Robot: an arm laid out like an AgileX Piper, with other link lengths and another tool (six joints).
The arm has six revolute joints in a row. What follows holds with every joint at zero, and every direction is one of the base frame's. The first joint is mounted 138.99 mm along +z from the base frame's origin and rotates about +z. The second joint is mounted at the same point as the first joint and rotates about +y. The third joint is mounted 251.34 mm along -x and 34.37 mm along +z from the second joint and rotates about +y. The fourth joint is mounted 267.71 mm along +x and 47.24 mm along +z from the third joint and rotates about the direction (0.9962, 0, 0.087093). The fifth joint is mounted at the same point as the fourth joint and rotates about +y. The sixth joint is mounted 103.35 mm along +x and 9.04 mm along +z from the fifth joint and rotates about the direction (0.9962, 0, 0.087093). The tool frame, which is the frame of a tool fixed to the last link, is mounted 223.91 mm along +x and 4 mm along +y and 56.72 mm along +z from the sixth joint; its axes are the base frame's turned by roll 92.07, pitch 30.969 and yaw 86.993 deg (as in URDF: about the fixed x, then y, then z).
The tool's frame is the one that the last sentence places.
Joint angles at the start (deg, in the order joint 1, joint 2, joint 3, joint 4, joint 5, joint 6):
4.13, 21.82, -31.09, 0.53, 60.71, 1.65
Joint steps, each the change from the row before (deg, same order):
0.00, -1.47, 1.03, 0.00, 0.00, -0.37
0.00, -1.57, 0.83, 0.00, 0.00, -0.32
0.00, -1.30, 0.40, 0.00, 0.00, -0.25
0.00, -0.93, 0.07, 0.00, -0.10, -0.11
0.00, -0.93, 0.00, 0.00, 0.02, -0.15
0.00, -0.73, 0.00, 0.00, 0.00, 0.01
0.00, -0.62, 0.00, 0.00, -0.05, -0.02
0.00, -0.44, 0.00, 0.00, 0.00, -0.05
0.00, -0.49, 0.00, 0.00, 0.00, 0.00
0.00, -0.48, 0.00, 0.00, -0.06, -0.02
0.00, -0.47, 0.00, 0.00, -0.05, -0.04
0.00, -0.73, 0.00, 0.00, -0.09, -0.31
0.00, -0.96, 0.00, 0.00, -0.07, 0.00
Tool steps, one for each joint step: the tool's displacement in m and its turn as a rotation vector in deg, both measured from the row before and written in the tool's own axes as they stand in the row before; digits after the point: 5 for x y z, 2 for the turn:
0.00159, -0.00236, 0.00009, -0.38, -0.27, -0.34
0.00063, -0.00087, -0.00139, -0.64, -0.41, -0.27
-0.00058, 0.00101, -0.00279, -0.78, -0.48, -0.19
-0.00158, 0.00247, -0.00339, -0.83, -0.49, -0.05
-0.00149, 0.00232, -0.00364, -0.79, -0.48, -0.09
-0.00130, 0.00186, -0.00287, -0.63, -0.37, 0.05
-0.00123, 0.00183, -0.00251, -0.58, -0.34, 0.02
-0.00075, 0.00114, -0.00173, -0.38, -0.23, -0.02
-0.00087, 0.00125, -0.00192, -0.42, -0.25, 0.03
-0.00102, 0.00152, -0.00197, -0.47, -0.27, 0.01
-0.00096, 0.00146, -0.00192, -0.45, -0.27, -0.01
-0.00138, 0.00238, -0.00301, -0.71, -0.46, -0.26
-0.00193, 0.00278, -0.00389, -0.88, -0.52, 0.06

